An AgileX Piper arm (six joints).
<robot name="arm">
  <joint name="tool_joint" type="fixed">
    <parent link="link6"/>
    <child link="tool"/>
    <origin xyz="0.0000 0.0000 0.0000" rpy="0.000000 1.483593 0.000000"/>
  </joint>
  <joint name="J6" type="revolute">
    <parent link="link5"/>
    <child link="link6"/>
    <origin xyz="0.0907 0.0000 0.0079" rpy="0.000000 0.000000 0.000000"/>
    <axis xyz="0.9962 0 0.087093"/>
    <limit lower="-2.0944" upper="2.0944"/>
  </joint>
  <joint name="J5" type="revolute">
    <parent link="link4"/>
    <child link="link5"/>
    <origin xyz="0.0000 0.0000 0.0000" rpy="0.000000 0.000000 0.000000"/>
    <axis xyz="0 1 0"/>
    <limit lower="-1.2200" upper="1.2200"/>
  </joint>
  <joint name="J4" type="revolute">
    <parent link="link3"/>
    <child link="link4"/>
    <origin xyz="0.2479 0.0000 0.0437" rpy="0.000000 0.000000 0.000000"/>
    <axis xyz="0.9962 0 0.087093"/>
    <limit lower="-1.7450" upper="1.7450"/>
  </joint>
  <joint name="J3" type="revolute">
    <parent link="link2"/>
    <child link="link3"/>
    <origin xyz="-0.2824 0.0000 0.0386" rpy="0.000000 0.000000 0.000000"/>
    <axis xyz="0 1 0"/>
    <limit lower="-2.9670" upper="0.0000"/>
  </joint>
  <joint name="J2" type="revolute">
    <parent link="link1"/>
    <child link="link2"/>
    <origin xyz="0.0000 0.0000 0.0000" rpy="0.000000 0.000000 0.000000"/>
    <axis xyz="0 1 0"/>
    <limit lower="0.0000" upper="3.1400"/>
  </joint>
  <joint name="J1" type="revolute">
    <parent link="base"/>
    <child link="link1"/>
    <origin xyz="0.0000 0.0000 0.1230" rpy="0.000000 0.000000 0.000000"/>
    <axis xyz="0 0 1"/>
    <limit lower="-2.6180" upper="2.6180"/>
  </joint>
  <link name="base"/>
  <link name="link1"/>
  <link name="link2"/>
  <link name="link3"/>
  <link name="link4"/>
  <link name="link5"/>
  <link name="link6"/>
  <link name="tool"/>
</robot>
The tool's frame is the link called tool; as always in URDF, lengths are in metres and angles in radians.
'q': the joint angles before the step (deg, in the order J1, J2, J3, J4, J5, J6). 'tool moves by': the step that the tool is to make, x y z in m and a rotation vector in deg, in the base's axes. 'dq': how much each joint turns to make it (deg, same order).
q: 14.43, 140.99, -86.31, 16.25, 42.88, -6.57
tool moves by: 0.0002, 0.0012, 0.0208, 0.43, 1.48, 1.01
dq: -0.01, -2.47, -0.68, -0.26, 4.65, 0.04
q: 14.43, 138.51, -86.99, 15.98, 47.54, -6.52
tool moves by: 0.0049, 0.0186, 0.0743, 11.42, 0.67, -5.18
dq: -0.05, -7.93, -2.76, 11.95, 9.15, -0.15
